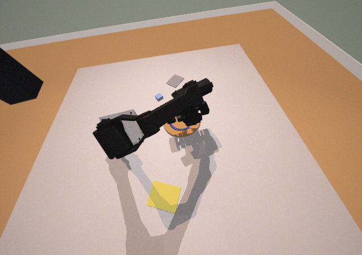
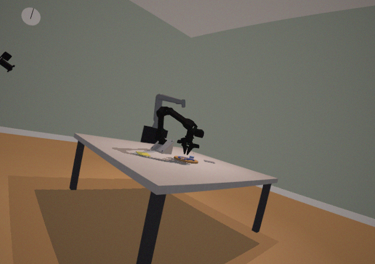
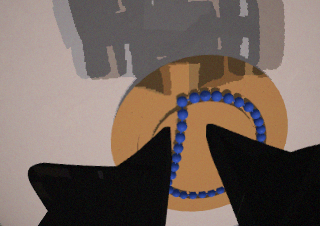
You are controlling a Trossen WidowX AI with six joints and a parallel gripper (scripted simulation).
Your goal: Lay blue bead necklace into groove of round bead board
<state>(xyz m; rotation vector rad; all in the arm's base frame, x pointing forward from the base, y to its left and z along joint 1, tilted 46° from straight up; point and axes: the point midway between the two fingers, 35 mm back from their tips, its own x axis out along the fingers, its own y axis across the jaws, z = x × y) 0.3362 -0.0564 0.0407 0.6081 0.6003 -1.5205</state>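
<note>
Now: gripper tip 5 cm to the right of the round bead board, 4 cm above it and 2 cm past it. The rest, counted from my gripper tip: yellow square patch (27 cm to the right, 18 cm behind, 5 cm below); then flat grey tile (36 cm to the left, 5 cm below, 2 cm ahead); then light blue cube (25 cm to the left, 11 cm behind, 4 cm below).
</note>
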